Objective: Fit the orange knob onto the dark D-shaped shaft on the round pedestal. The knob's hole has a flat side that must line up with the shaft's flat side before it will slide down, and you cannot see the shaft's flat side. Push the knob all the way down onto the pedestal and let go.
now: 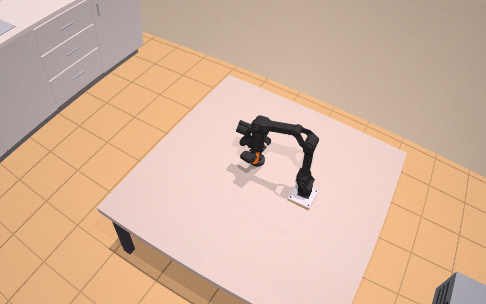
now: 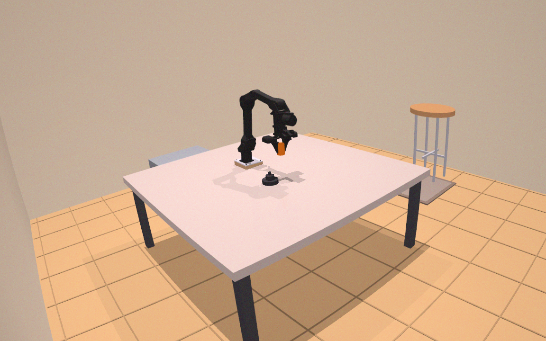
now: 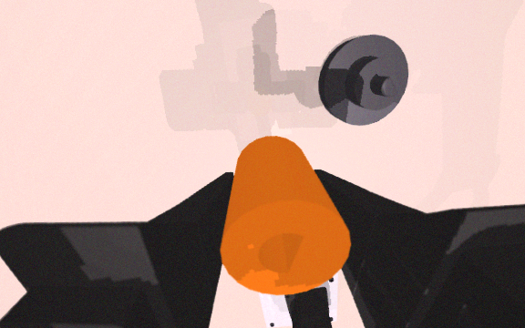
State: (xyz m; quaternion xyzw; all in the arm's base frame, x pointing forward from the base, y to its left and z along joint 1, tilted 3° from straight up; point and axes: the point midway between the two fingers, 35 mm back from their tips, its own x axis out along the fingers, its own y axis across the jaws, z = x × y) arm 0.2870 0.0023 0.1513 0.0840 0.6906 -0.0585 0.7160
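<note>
My gripper tip is 2 cm short of the pedestal, 10 cm to the left of it and 10 cm above it. Also, from my gripper tip: orange knob 2 cm above.
</note>
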